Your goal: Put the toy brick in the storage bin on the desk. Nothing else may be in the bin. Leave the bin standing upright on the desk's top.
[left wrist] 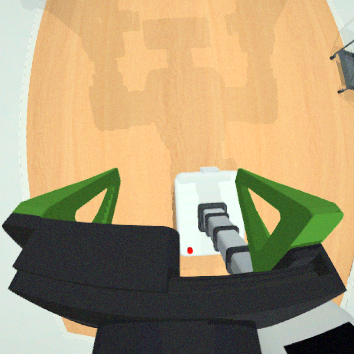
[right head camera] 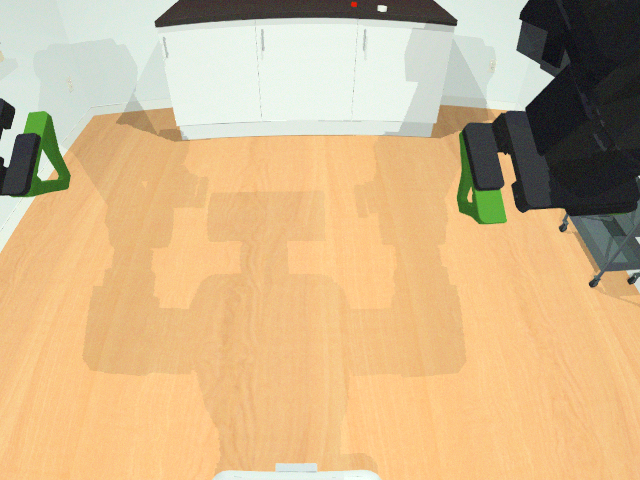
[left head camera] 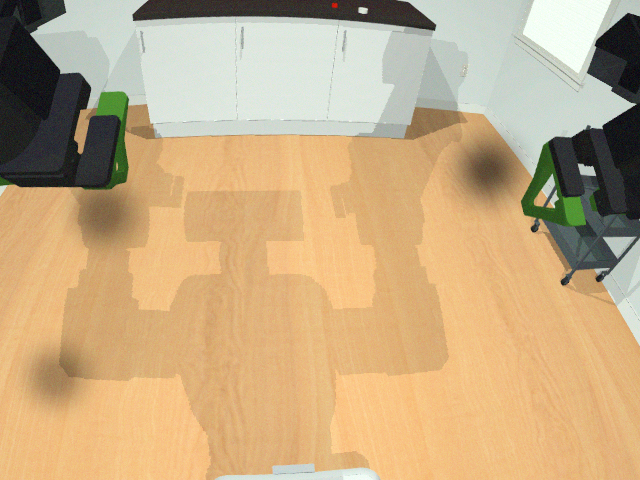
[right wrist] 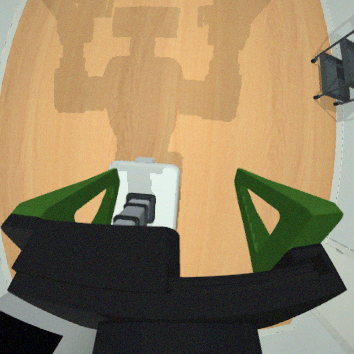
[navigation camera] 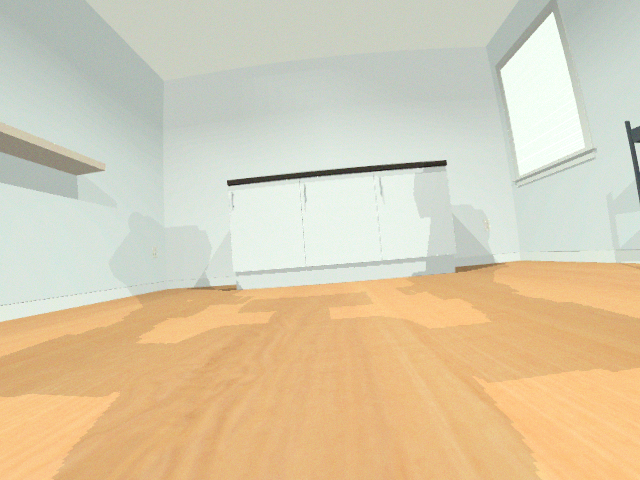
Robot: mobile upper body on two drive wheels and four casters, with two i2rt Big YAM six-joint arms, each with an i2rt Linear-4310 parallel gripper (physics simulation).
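Frame: origin at the left arm's base, x back, y right, z up, level; metres.
Seen in the pictures: left gripper, fingertip midpoint: (left wrist: 177, 173) (right head camera: 29, 183) (left head camera: 74, 174); right gripper, fingertip midpoint: (right head camera: 507, 202) (left head camera: 559, 206) (right wrist: 176, 174).
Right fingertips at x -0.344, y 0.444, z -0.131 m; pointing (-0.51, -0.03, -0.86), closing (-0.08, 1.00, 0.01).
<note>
A point is followed by its place in that frame.
A small red block (left head camera: 334, 5) {y 0.551, x -2.579, z -0.487 m} (right head camera: 353, 4) {y 0.550, x -2.579, z -0.487 m}, possibly the toy brick, lies on the dark top (left head camera: 258, 9) {y 0.099, x -2.436, z -0.500 m} (right head camera: 289, 10) {y 0.170, x -2.455, z -0.500 m} of a white cabinet, right of its middle in both head views. It is too small to tell its shape. A small white object (left head camera: 362, 10) {y 0.705, x -2.479, z -0.480 m} (right head camera: 382, 8) {y 0.711, x -2.478, z -0.480 m} lies close to the right of it. The storage bin and the desk do not show in these views. My left gripper (left wrist: 177, 173) {y 0.003, x -0.368, z -0.119 m} is open and empty, raised at the left, far from the cabinet. My right gripper (right wrist: 176, 174) {y 0.444, x -0.344, z -0.131 m} is open and empty, raised at the right, also far from it.
The white cabinet (left head camera: 284, 72) {y 0.268, x -2.450, z -0.908 m} (right head camera: 310, 72) {y 0.292, x -2.451, z -0.905 m} (navigation camera: 341, 222) {y 0.277, x -2.450, z -0.932 m} stands against the wall ahead, across the wooden floor (left head camera: 258, 361) {y 0.124, x -0.828, z -1.410 m}. A grey wheeled cart (left head camera: 577, 246) {y 1.943, x -1.303, z -1.278 m} (left wrist: 345, 72) {y 1.792, x -1.294, z -1.245 m} (right wrist: 331, 72) {y 1.949, x -1.409, z -1.278 m} stands by the right wall. A wall shelf (navigation camera: 51, 149) {y -1.362, x -1.561, z -0.453 m} is at the left. A window (left head camera: 563, 31) {y 2.133, x -2.471, z -0.372 m} (navigation camera: 542, 98) {y 2.133, x -2.468, z 0.011 m} is at the right.
</note>
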